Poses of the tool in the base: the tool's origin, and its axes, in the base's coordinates. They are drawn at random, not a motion.
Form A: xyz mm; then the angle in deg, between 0 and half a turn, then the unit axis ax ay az.
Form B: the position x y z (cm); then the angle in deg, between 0 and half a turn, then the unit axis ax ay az. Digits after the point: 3 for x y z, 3 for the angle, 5 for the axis.
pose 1, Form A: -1.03 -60.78 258.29 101.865 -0.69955 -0.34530 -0.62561
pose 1, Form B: -0.103 -6.078 25.829 101.865 -0.69955 -0.34530 -0.62561
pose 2, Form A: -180.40 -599.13 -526.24 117.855 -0.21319 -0.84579 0.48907
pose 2, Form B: -18.040 -59.913 -52.624 117.855 -0.21319 -0.84579 0.48907
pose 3, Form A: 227.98 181.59 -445.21 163.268 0.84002 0.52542 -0.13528
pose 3, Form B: 22.798 18.159 -44.521 163.268 0.84002 0.52542 -0.13528
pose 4, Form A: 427.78 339.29 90.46 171.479 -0.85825 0.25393 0.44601
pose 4, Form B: 42.778 33.929 9.046 171.479 -0.85825 0.25393 0.44601
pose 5, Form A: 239.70 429.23 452.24 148.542 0.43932 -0.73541 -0.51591
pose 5, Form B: 23.970 42.923 45.224 148.542 0.43932 -0.73541 -0.51591
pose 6, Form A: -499.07 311.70 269.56 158.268 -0.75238 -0.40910 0.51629
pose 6, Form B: -49.907 31.170 26.956 158.268 -0.75238 -0.40910 0.51629
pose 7, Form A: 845.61 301.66 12.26 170.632 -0.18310 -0.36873 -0.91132
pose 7, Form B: 84.561 30.166 1.226 170.632 -0.18310 -0.36873 -0.91132
